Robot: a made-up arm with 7 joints. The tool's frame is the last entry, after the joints.
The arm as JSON. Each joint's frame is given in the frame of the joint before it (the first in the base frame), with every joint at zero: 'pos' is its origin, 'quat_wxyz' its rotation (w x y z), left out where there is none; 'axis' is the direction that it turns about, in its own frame. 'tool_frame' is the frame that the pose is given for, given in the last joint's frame.
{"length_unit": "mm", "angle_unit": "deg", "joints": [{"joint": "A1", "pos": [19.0, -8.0, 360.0], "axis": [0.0, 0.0, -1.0]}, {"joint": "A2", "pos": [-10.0, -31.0, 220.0], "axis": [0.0, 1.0, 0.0]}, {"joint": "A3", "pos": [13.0, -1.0, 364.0], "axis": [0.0, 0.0, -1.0]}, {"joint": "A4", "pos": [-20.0, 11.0, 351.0], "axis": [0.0, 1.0, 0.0]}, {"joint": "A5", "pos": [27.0, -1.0, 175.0], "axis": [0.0, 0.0, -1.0]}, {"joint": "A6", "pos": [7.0, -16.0, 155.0], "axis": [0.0, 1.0, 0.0]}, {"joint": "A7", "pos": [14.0, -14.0, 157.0], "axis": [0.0, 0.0, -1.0]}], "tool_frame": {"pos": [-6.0, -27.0, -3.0], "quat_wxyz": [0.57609, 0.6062, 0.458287, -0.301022]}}
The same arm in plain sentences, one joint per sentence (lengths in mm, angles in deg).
The arm has seven revolute joints in a row. What follows holds with every joint at zero, and every direction is one of the base frame's. The first joint is mounted 19 mm along +x and 8 mm along -y and 360 mm along +z from the base frame's origin and rotates about -z. The second joint is mounted 10 mm along -x and 31 mm along -y and 220 mm along +z from the first joint and rotates about +y. The third joint is mounted 13 mm along +x and 1 mm along -y and 364 mm along +z from the second joint and rotates about -z. The fourth joint is mounted 20 mm along -x and 11 mm along +y and 351 mm along +z from the third joint and rotates about +y. The fifth joint is mounted 27 mm along +x and 1 mm along -y and 175 mm along +z from the fourth joint and rotates about -z. The sixth joint is mounted 7 mm along +x and 16 mm along -y and 155 mm along +z from the fifth joint and rotates about +y. The seventh joint is mounted 14 mm along +x and 14 mm along -y and 157 mm along +z from the sixth joint and rotates about -z. The tool frame, which is the frame that the pose is given for, is mounted 6 mm along -x and 27 mm along -y and 3 mm along -z from the seventh joint; its axes are the base frame's turned by roll 110.15, pitch 63.25 and yaw 27.64 deg (as in URDF: about the fixed x, then y, then z).
